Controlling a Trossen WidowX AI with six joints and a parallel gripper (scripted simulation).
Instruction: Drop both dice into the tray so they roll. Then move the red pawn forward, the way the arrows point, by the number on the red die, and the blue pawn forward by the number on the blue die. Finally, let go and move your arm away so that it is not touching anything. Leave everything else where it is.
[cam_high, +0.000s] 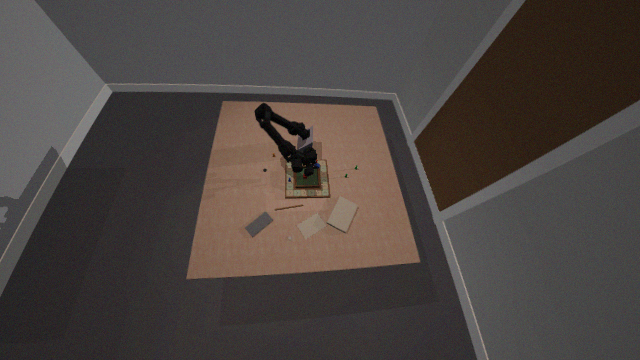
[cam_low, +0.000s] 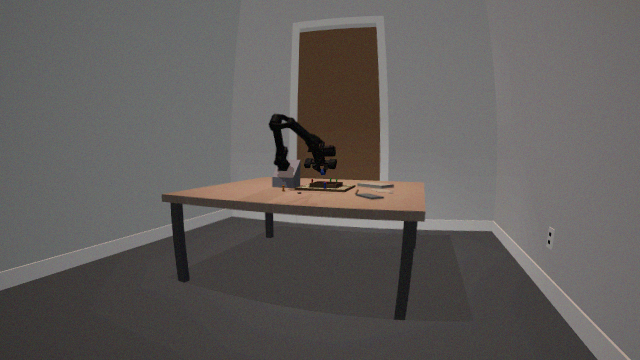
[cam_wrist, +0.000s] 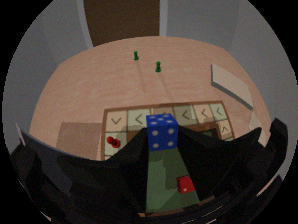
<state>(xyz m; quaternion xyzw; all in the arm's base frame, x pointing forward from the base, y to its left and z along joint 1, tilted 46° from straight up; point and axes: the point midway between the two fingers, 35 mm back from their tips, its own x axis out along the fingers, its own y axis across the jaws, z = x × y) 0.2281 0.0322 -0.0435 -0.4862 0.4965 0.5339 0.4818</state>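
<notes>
My gripper tip is 70 mm past the red pawn and 60 mm above it. Round my gripper tip: thin stick 260 mm ahead, 160 mm to the right, 80 mm below; green tray 40 mm ahead, 60 mm to the right, 80 mm below; blue pawn 80 mm ahead, 170 mm to the right, 60 mm below.
</notes>
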